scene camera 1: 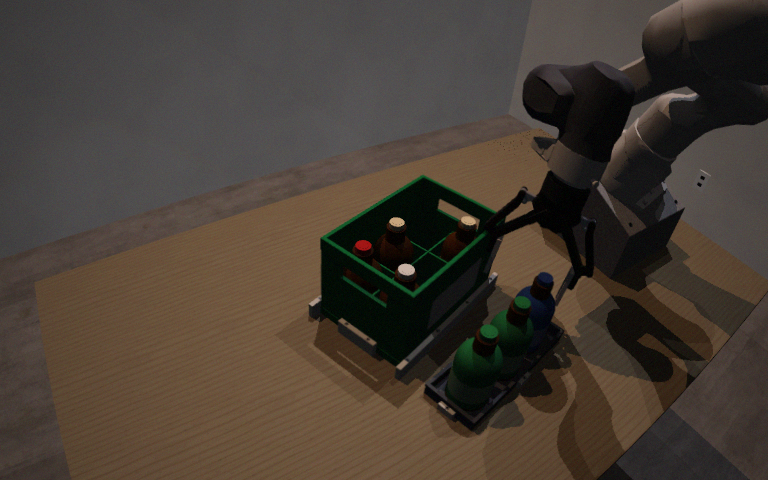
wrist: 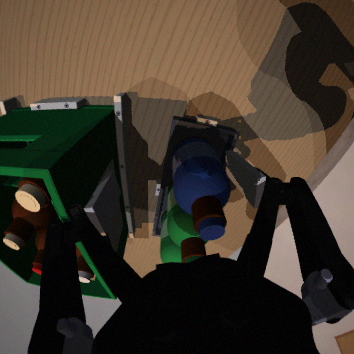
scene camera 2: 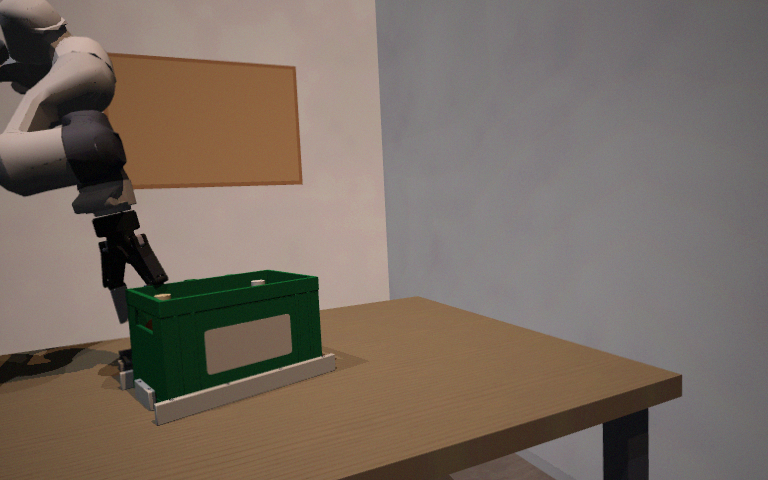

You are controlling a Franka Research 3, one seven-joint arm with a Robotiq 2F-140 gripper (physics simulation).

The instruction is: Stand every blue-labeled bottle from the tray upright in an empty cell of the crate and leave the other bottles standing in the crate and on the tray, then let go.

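The blue-labeled bottle [scene camera 1: 536, 308] [wrist: 200, 182] stands upright at the robot-side end of the dark tray [scene camera 1: 434, 390] [wrist: 176, 131]. Two green-labeled bottles [scene camera 1: 477, 362] [scene camera 1: 512, 333] stand in line beside it on the tray. The green crate [scene camera 1: 362, 316] [scene camera 2: 181, 362] [wrist: 75, 132] holds several brown bottles, two tan-capped, one red-capped and one white-capped; some cells stand empty. My gripper [scene camera 1: 526, 276] [wrist: 171, 171] is open and holds nothing. Its fingers are spread on both sides above the blue-labeled bottle's upper part, one close to the crate's side wall. The tray's bottles are hidden in scene camera 2.
Light rails [scene camera 1: 436, 331] [scene camera 2: 249, 387] [wrist: 123, 165] border the crate's base on the wooden table [scene camera 1: 169, 350] [scene camera 2: 453, 362]. The crate's long wall stands close beside the tray, with a narrow gap between. The robot's base [scene camera 1: 631, 226] stands behind the tray's blue-bottle end.
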